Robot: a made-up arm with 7 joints. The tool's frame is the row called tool. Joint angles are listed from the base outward. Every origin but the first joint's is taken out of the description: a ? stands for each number. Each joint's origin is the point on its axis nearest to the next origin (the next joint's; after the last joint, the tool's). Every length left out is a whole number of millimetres.
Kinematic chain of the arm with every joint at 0, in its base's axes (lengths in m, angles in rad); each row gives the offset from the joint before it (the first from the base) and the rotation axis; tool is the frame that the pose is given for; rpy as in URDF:
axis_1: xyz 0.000 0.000 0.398 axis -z
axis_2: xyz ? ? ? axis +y
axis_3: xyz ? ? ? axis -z
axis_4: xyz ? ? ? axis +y
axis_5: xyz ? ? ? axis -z
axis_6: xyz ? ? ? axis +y
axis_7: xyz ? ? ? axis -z
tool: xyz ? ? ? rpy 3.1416 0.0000 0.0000
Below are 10 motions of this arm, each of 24 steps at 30 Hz.
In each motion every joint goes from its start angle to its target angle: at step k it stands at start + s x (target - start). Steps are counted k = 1, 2, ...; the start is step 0. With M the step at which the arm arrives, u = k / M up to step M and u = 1 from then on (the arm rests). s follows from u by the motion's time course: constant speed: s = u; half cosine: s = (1 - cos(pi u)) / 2; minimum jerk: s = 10 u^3 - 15 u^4 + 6 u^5.
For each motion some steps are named. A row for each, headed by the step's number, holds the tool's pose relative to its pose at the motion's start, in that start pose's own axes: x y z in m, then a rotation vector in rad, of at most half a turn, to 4 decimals.
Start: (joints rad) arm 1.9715 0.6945 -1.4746 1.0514 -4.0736 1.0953 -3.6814
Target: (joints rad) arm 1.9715 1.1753 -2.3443 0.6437 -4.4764 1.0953 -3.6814
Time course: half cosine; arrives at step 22
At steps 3, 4, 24:
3: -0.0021 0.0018 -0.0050 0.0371 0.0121 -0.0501
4: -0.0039 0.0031 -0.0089 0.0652 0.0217 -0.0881
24: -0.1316 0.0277 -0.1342 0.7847 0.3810 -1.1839

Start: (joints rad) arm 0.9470 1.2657 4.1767 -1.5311 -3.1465 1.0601 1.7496
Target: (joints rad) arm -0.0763 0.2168 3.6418 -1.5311 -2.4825 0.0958 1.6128
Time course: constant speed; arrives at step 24
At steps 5, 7, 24:
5: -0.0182 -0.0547 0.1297 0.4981 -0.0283 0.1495
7: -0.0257 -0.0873 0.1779 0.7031 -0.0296 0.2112
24: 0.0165 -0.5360 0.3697 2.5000 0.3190 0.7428

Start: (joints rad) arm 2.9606 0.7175 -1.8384 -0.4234 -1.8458 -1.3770 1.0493
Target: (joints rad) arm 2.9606 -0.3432 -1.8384 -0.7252 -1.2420 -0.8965 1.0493
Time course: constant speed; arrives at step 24
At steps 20, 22, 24:
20: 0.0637 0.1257 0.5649 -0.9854 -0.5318 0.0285
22: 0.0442 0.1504 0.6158 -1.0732 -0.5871 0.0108
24: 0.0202 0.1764 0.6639 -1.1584 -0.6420 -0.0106

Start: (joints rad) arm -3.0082 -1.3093 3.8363 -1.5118 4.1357 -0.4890 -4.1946
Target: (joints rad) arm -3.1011 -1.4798 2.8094 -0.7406 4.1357 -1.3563 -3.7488
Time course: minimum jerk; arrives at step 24
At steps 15, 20, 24:
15: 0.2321 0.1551 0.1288 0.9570 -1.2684 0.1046
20: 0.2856 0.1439 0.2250 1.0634 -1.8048 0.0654
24: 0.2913 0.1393 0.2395 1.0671 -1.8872 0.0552

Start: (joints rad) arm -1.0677 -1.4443 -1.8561 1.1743 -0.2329 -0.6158 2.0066
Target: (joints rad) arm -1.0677 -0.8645 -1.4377 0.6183 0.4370 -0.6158 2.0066
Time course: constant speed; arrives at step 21
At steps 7, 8, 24:
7: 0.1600 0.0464 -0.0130 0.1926 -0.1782 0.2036
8: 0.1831 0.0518 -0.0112 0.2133 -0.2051 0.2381
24: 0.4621 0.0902 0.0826 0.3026 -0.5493 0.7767

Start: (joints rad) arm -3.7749 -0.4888 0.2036 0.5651 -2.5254 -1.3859 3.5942
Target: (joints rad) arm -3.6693 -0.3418 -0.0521 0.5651 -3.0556 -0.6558 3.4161
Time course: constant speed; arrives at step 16
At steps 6, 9, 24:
6: -0.0505 -0.0399 -0.0085 -0.1226 0.3330 -0.0715
9: -0.0731 -0.0592 -0.0105 -0.1957 0.4870 -0.1345
24: -0.1176 -0.0989 -0.0125 -0.3835 0.8034 -0.3517

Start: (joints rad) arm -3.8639 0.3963 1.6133 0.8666 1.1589 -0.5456 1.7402
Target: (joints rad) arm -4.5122 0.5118 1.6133 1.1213 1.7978 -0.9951 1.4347
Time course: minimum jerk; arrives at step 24
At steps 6, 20, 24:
6: 0.0021 0.0296 -0.0026 0.1016 0.0203 -0.0127
20: 0.0510 0.2639 0.0667 0.9556 0.2551 -0.0034
24: 0.0538 0.2719 0.0729 0.9892 0.2678 0.0034

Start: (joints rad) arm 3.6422 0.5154 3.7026 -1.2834 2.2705 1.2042 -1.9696
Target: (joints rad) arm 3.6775 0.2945 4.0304 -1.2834 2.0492 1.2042 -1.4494
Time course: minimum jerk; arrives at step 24
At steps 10, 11, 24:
10: -0.0109 -0.0086 0.0621 -0.1137 -0.1095 0.1155
11: -0.0140 -0.0098 0.0759 -0.1410 -0.1316 0.1410
24: -0.0472 -0.0108 0.1813 -0.3789 -0.2748 0.3347

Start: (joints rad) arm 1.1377 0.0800 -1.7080 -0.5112 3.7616 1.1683 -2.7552
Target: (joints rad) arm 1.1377 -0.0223 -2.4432 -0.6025 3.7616 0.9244 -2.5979
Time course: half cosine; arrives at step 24
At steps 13, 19, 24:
13: 0.0272 0.0292 0.0240 0.2890 -0.3603 0.0485
19: 0.0392 0.0372 0.0539 0.4329 -0.5921 0.0516
24: 0.0418 0.0379 0.0652 0.4737 -0.6669 0.0485

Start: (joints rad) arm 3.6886 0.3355 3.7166 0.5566 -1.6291 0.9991 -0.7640
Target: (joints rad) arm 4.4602 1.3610 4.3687 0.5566 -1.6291 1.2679 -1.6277
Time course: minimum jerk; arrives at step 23
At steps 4, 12, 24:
4: 0.0172 -0.0188 0.0175 -0.0119 0.0269 0.0223
12: 0.3535 -0.1156 0.1989 -0.2261 0.2985 0.2941
24: 0.7002 0.0639 0.2906 -0.5007 0.3526 0.5183

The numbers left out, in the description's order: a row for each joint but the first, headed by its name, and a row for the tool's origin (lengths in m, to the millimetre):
axis_2: 0.000 -0.015 0.000
axis_3: 0.000 0.000 0.451
axis_4: 0.000 -0.011 0.000
axis_5: 0.000 0.000 0.248
axis_6: 0.000 0.000 0.000
axis_7: 0.000 0.000 0.075
tool: 0.000 0.000 0.000

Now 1 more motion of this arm.
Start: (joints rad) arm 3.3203 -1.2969 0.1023 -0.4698 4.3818 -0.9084 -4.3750
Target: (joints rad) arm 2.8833 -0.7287 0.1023 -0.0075 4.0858 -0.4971 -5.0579
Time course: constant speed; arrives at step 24
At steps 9, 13, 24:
9: 0.2093 0.1036 -0.0553 0.0663 -0.3199 -0.0994
13: 0.2999 0.1618 -0.0551 0.1337 -0.4679 -0.1749
24: 0.5202 0.3294 0.0310 0.4446 -0.8438 -0.4624

